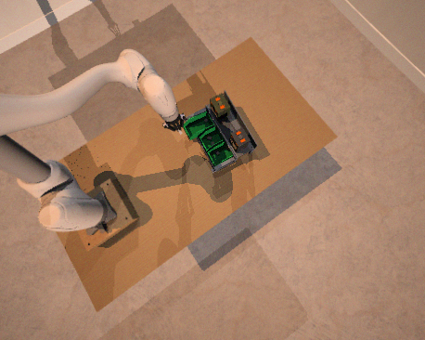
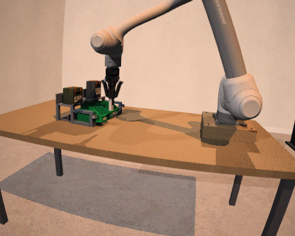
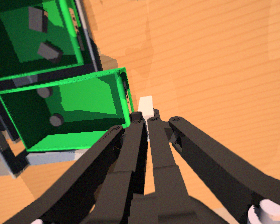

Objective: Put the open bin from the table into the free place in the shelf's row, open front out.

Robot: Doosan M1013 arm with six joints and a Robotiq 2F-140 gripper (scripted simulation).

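Right now the shelf lip is 12 cm to the right of my hand, 11 cm below it and 6 cm ahead of it.
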